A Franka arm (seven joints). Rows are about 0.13 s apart.
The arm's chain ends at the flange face. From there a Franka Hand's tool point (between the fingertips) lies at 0.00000 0.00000 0.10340 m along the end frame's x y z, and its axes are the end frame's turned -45 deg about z.
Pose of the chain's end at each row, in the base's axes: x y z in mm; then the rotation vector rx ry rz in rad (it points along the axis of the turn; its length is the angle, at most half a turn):
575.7 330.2 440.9 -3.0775 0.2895 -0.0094
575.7 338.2 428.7 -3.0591 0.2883 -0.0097
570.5 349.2 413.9 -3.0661 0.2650 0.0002
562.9 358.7 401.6 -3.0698 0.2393 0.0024
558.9 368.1 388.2 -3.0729 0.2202 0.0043
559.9 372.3 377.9 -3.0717 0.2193 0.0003
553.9 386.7 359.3 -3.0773 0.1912 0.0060
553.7 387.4 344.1 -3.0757 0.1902 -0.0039
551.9 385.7 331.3 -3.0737 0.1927 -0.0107
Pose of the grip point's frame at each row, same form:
576.8 335.3 337.6 -2.9597 -0.9120 -0.0386
577.0 345.2 325.5 -2.9435 -0.9065 -0.0496
571.1 355.8 310.7 -2.9385 -0.9299 -0.0376
563.2 365.1 298.4 -2.9315 -0.9549 -0.0346
559.1 374.4 285.0 -2.9265 -0.9736 -0.0319
560.3 378.7 274.7 -2.9260 -0.9743 -0.0364
553.9 392.7 256.1 -2.9189 -1.0019 -0.0289
554.3 393.6 240.9 -2.9194 -1.0030 -0.0391
553.0 392.0 228.1 -2.9201 -1.0005 -0.0464

